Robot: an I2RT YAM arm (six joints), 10 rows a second.
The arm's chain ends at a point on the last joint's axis. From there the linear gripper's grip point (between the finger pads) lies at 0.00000 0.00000 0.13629 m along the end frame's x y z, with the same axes.
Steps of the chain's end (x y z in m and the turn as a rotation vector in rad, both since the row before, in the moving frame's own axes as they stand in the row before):
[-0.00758, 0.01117, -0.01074, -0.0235, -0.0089, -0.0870]
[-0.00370, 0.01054, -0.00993, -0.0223, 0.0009, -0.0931]
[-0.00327, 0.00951, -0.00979, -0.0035, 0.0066, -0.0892]
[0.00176, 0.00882, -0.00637, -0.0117, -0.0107, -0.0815]
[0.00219, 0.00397, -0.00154, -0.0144, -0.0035, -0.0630]
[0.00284, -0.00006, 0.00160, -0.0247, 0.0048, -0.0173]
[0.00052, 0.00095, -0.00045, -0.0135, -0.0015, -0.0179]
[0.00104, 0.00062, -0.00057, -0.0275, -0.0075, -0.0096]
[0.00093, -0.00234, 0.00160, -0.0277, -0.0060, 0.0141]
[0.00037, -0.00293, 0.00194, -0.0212, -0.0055, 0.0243]
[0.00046, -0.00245, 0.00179, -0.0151, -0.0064, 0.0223]
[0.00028, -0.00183, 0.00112, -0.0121, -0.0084, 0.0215]
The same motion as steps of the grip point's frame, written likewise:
[-0.00865, 0.01442, -0.01078, -0.0235, -0.0089, -0.0870]
[-0.00344, 0.01357, -0.00996, -0.0223, 0.0009, -0.0931]
[-0.00235, 0.00995, -0.00979, -0.0035, 0.0066, -0.0892]
[0.00037, 0.01047, -0.00639, -0.0117, -0.0107, -0.0815]
[0.00178, 0.00595, -0.00155, -0.0144, -0.0035, -0.0630]
[0.00352, 0.00330, 0.00156, -0.0247, 0.0048, -0.0173]
[0.00033, 0.00279, -0.00046, -0.0135, -0.0015, -0.0179]
[0.00004, 0.00437, -0.00063, -0.0275, -0.0075, -0.0096]
[0.00009, 0.00143, 0.00155, -0.0277, -0.0060, 0.0141]
[-0.00041, -0.00005, 0.00191, -0.0212, -0.0055, 0.0243]
[-0.00044, -0.00040, 0.00177, -0.0151, -0.0064, 0.0223]
[-0.00088, -0.00019, 0.00111, -0.0121, -0.0084, 0.0215]

